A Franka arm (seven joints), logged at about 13 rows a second.
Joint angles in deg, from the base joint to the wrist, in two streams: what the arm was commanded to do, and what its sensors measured. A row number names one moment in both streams.
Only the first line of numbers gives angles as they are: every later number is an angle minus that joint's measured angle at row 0.
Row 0, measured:
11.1 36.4 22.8 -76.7 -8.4 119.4 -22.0
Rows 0 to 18, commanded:
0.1 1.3 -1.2 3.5 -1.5 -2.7 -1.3
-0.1 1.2 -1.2 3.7 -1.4 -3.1 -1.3
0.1 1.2 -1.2 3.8 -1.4 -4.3 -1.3
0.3 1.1 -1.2 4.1 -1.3 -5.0 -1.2
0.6 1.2 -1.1 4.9 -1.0 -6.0 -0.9
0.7 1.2 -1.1 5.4 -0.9 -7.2 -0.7
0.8 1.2 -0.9 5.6 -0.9 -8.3 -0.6
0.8 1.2 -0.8 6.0 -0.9 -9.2 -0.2
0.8 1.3 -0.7 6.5 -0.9 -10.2 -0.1
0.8 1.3 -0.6 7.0 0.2 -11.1 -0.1
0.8 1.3 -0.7 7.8 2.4 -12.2 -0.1
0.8 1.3 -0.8 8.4 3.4 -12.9 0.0
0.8 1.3 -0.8 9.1 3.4 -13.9 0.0
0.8 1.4 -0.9 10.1 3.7 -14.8 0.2
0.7 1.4 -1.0 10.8 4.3 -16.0 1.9
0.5 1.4 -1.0 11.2 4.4 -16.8 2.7
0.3 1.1 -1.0 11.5 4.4 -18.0 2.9
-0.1 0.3 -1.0 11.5 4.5 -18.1 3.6
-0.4 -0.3 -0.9 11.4 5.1 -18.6 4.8
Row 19, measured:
-0.2 0.1 -0.7 9.6 3.5 -16.5 2.5
